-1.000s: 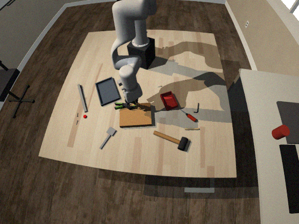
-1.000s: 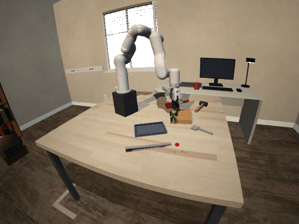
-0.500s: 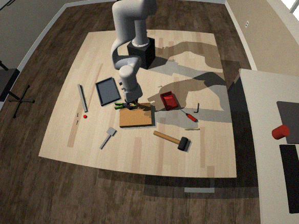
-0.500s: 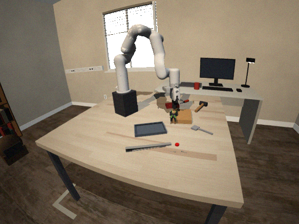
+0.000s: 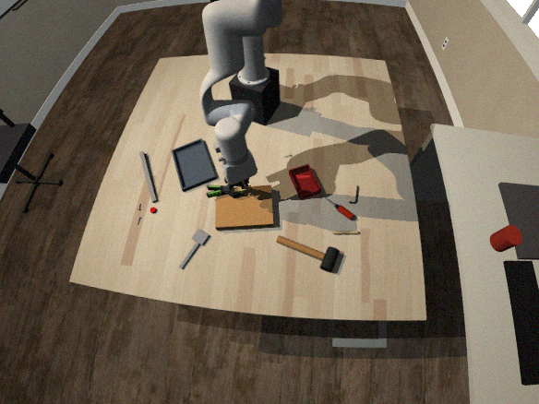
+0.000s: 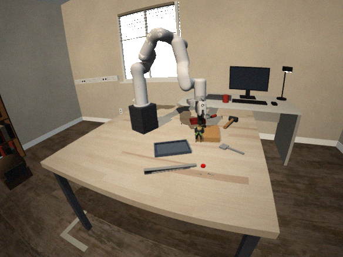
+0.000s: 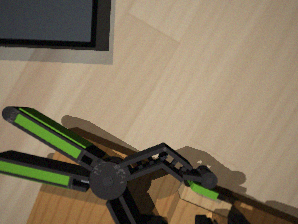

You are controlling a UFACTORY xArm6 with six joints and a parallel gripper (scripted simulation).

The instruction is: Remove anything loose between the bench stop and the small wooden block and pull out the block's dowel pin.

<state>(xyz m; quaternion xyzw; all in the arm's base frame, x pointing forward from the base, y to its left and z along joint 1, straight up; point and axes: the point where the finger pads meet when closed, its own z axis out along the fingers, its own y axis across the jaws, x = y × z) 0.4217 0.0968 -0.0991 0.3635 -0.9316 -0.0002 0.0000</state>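
Right now my hand is 20 mm above the dowel pin. Also, from my hand: tan bench board: 50 mm ahead, 10 mm to the left, 70 mm below; small wooden block: 50 mm below; red bin: 100 mm behind, 190 mm to the left, 90 mm below.
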